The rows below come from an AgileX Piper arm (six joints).
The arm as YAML. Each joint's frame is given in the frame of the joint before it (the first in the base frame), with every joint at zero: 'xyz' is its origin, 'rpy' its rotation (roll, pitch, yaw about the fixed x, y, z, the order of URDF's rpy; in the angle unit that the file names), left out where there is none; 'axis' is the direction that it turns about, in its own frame. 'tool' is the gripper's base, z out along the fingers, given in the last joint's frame.
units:
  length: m
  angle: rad
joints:
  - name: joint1
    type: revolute
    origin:
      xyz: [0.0, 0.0, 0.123]
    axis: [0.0, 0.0, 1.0]
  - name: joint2
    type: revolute
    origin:
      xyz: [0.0, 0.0, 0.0]
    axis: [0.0, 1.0, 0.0]
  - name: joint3
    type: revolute
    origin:
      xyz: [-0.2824, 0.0, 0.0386]
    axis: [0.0, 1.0, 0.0]
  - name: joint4
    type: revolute
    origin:
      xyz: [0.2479, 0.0, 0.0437]
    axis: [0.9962, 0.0, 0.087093]
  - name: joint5
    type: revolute
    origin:
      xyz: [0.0, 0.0, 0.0]
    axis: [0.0, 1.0, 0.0]
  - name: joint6
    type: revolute
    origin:
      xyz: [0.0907, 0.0, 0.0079]
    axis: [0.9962, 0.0, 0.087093]
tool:
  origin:
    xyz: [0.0, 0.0, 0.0]
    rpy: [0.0, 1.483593, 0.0]
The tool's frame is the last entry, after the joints.
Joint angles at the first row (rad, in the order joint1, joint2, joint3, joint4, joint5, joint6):
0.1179, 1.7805, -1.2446, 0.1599, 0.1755, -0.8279
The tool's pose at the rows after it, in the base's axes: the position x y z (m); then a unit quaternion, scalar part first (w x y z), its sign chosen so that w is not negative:
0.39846, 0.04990, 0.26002, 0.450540, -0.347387, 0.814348, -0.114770
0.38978, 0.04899, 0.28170, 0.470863, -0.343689, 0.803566, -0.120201
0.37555, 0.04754, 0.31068, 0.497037, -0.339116, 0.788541, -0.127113
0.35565, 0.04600, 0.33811, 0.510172, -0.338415, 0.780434, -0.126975
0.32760, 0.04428, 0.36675, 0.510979, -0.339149, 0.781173, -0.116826
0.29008, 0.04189, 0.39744, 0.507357, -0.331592, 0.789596, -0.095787
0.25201, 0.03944, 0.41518, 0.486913, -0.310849, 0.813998, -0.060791
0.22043, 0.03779, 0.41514, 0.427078, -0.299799, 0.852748, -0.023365
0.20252, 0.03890, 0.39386, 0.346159, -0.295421, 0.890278, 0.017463
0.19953, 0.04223, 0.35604, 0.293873, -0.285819, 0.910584, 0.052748
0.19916, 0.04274, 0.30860, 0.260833, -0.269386, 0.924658, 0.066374
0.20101, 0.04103, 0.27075, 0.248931, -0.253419, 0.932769, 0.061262
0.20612, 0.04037, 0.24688, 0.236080, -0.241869, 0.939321, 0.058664
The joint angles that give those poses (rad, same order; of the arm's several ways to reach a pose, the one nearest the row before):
0.1179, 1.7515, -1.2447, 0.1599, 0.1867, -0.8302
0.1179, 1.6954, -1.2447, 0.1600, 0.1951, -0.8303
0.1179, 1.6170, -1.2446, 0.1599, 0.2111, -0.8309
0.1179, 1.5301, -1.2447, 0.1600, 0.2691, -0.8286
0.1179, 1.4270, -1.2516, 0.1599, 0.3845, -0.8129
0.1179, 1.3064, -1.2686, 0.1600, 0.5425, -0.7651
0.1179, 1.2003, -1.2755, 0.1600, 0.7171, -0.6739
0.1179, 1.1306, -1.2710, 0.1599, 0.9274, -0.5947
0.1179, 1.1019, -1.2120, 0.1852, 1.0834, -0.5514
0.1179, 1.0986, -1.0789, 0.2327, 1.0748, -0.5421
0.1179, 1.1063, -0.9067, 0.2565, 0.9676, -0.5422
0.1179, 1.1325, -0.7772, 0.2565, 0.8336, -0.5403
0.1179, 1.1804, -0.7172, 0.2582, 0.7499, -0.5359

